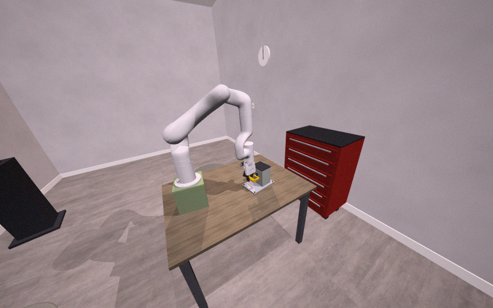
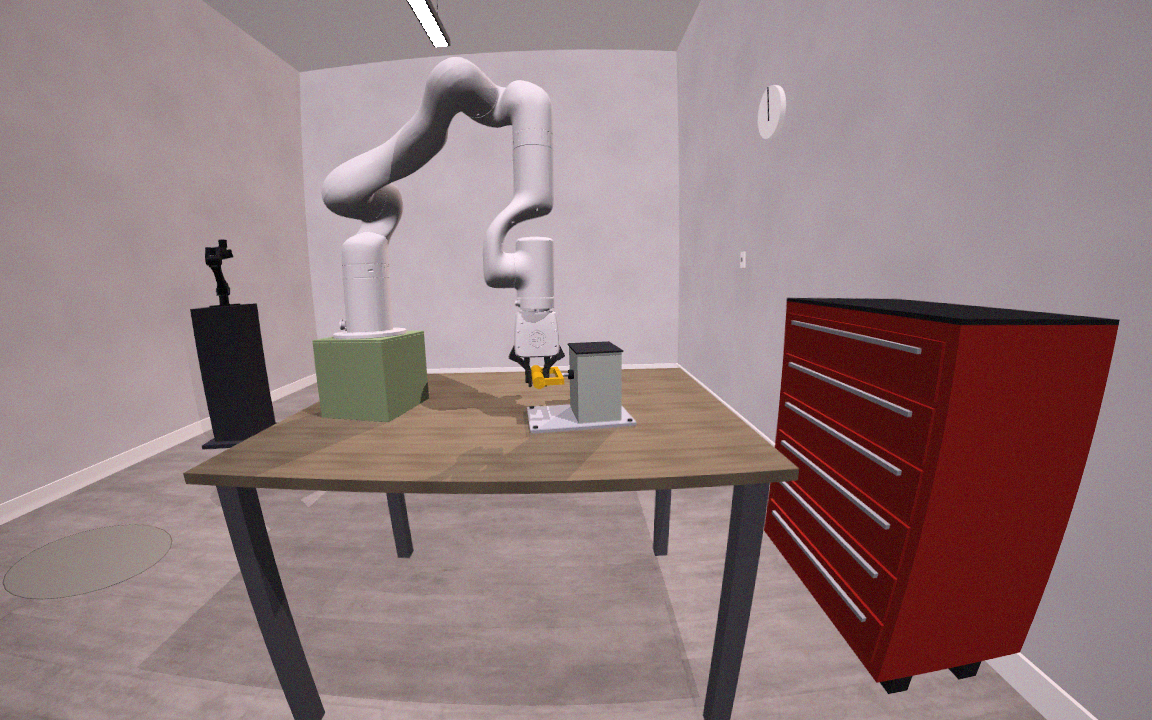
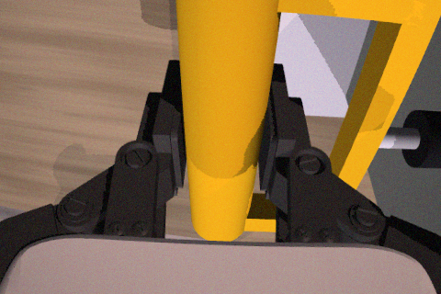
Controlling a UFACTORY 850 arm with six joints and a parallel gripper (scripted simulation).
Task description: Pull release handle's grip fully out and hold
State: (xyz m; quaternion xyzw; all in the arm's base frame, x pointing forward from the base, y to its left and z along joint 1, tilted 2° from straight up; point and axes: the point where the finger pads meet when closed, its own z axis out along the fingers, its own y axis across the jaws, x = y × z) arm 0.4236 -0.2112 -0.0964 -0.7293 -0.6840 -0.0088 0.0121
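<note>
My gripper is now 100 mm above the base plate, 90 mm short of it and 10 mm to the left of it.
</note>
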